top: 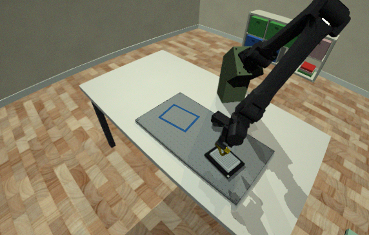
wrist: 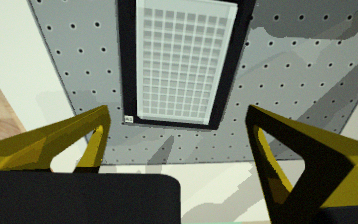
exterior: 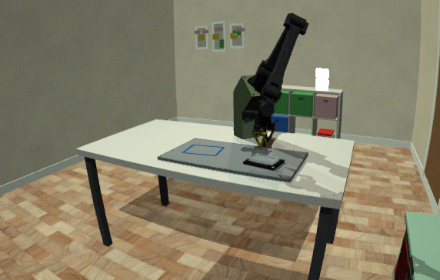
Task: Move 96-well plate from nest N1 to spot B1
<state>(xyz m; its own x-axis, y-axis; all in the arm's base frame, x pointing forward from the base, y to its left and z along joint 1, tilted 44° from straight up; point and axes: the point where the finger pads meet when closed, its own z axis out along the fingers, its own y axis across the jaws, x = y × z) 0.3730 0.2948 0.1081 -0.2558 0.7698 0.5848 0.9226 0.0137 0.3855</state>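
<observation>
Right now the 96-well plate is 90 mm below my hand. Round my hand: black plate nest (100 mm below).
</observation>
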